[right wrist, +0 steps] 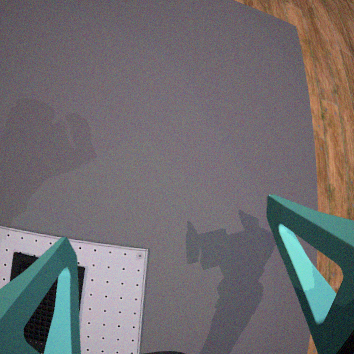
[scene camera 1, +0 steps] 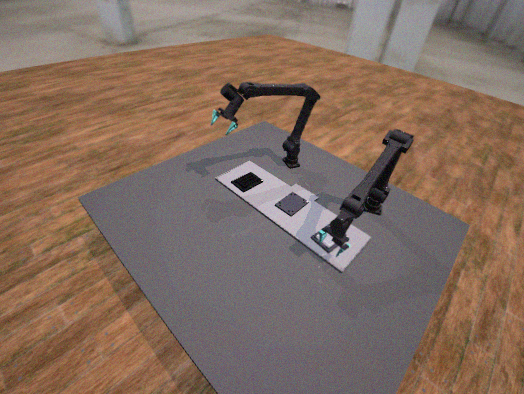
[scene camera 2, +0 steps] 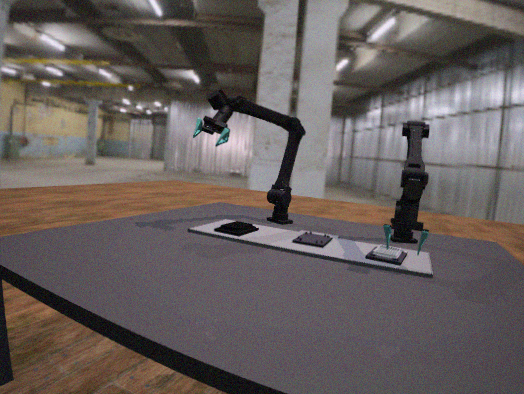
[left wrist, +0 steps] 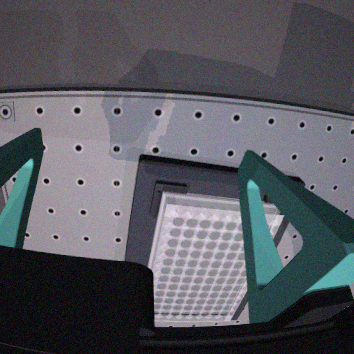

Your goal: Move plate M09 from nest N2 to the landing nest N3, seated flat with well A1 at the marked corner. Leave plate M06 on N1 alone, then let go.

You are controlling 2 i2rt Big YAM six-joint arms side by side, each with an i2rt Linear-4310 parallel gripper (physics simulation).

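Observation:
A clear-white well plate (scene camera 1: 328,242) (scene camera 2: 387,251) (left wrist: 200,260) sits in a dark nest (scene camera 2: 395,260) (left wrist: 135,220) at the right end of the board. A black plate (scene camera 1: 247,181) (scene camera 2: 236,228) (right wrist: 24,265) sits at the board's left end. The middle nest (scene camera 1: 292,203) (scene camera 2: 312,239) is empty, with small posts at its corners. Labels and nest numbers are not readable. My left gripper (scene camera 1: 330,247) (scene camera 2: 404,251) (left wrist: 142,148) is open, low over the white plate's nest, off-centre; one finger overlaps the plate in the left wrist view. My right gripper (scene camera 1: 221,128) (scene camera 2: 206,140) (right wrist: 168,227) is open, high up beyond the board's left end.
The pale perforated board (scene camera 1: 345,262) (scene camera 2: 420,267) (left wrist: 75,130) (right wrist: 120,300) lies on the grey table (scene camera 1: 210,280) (scene camera 2: 200,300). Both arm bases stand behind the board. Arm shadows fall across the board and table.

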